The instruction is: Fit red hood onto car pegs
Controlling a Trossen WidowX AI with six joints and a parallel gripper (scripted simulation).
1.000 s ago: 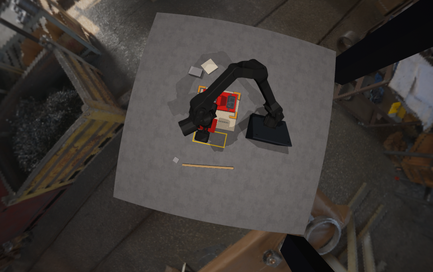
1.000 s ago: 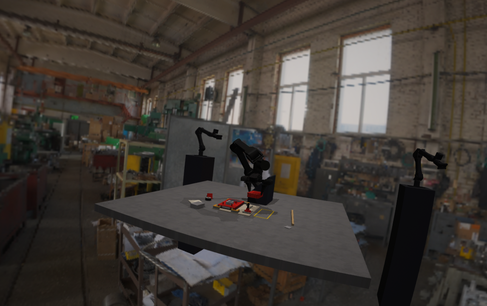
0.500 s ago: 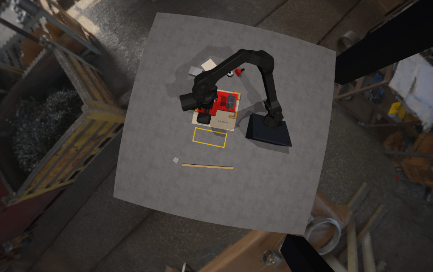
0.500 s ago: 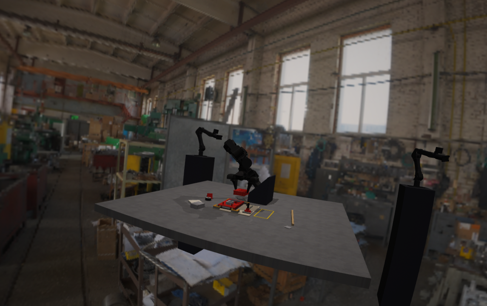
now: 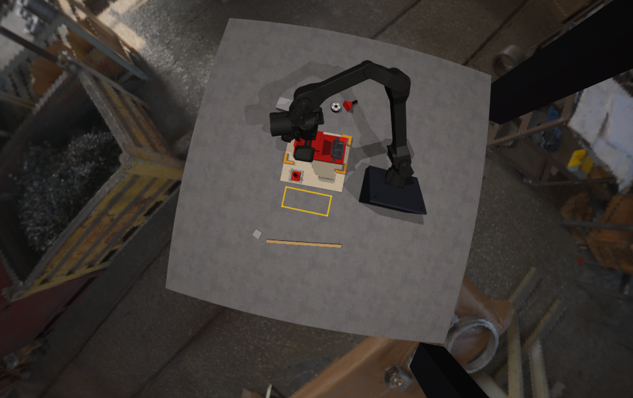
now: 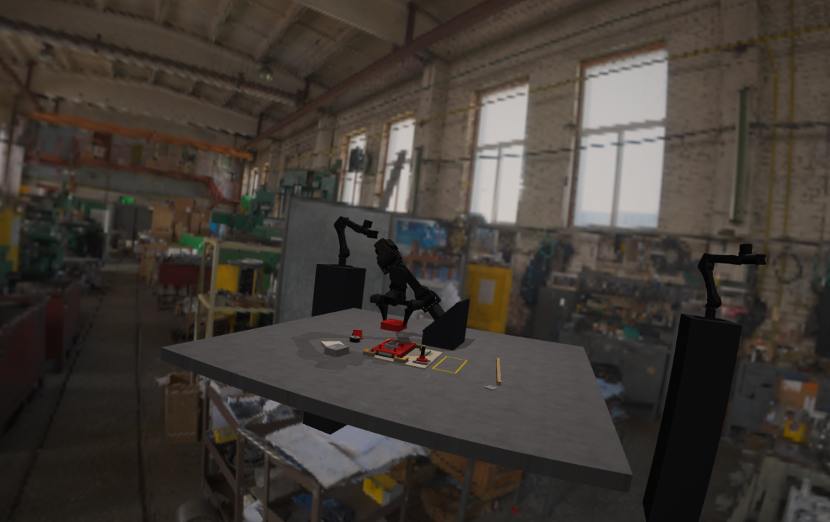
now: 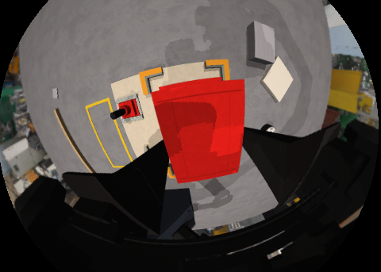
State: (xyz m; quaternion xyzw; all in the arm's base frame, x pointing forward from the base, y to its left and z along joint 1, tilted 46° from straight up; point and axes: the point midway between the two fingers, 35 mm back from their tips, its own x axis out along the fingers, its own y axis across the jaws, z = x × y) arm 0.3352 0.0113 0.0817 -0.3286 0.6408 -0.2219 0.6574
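The grey engine block lies 90 mm below my gripper tip. From my gripper tip the other things lie so: small wheel (50 mm behind, 190 mm to the right, 100 mm below); then red hood (right at my gripper tip); then beige jig plate (30 mm behind, 30 mm to the left, 100 mm below).
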